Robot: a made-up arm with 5 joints.
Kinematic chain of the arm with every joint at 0, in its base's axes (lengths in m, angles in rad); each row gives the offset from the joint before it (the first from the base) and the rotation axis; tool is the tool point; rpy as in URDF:
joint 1: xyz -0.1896 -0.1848 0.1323 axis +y
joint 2: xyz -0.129 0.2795 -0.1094 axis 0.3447 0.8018 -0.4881
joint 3: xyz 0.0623 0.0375 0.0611 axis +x
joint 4: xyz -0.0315 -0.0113 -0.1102 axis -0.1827 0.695 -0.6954
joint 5: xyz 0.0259 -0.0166 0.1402 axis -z
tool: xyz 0.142 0.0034 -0.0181 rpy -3.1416 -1.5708 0
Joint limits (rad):
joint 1: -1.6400..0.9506
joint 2: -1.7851..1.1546
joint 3: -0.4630..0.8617
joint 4: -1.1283..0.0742
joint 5: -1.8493..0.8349
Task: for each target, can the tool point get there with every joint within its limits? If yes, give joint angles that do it. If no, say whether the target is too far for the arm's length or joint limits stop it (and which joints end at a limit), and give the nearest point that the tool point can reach.
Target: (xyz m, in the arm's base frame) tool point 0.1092 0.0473 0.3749
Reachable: no: joint limits stop it (at a limit: joint 1, joint 2, joint 4) | nearest point 0.0166 0.0561 0.2048 | short by 0.194 m
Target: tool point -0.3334 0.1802 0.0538
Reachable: yes | joints -0.7854 -0.9656 0.5007 -0.7129 0.0652
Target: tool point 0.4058 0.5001 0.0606
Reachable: no: too far | nearest point 0.0179 0.2188 -0.0359 | short by 0.489 m
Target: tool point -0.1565 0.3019 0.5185
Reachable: no: joint limits stop it (at a limit: joint 1, joint 3, joint 4) | nearest point -0.2572 0.2008 0.3413 | short by 0.228 m
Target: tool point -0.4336 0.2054 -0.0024
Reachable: yes | joints -0.1085 -1.0045 0.2520 -0.5492 -1.3720
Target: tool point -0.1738 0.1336 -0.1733
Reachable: yes | joints -1.0317 -0.9703 0.0305 -0.8809 -1.6313
